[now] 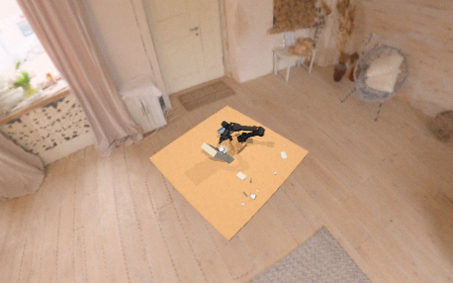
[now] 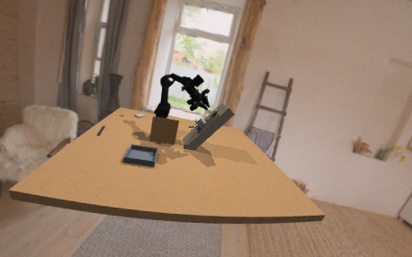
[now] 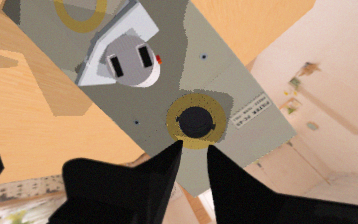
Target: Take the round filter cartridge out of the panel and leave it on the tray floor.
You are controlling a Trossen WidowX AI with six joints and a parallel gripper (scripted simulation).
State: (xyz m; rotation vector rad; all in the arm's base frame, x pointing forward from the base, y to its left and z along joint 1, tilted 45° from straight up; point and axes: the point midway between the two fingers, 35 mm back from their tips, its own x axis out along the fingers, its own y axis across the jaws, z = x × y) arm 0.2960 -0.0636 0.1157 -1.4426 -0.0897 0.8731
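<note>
Now: the round filter cartridge 3 cm behind my gripper tip and 10 cm below it. Also, from my gripper tip: grey service panel (2 cm ahead, 12 cm below); then blue-grey tray (31 cm behind, 33 cm to the right, 26 cm below).
</note>
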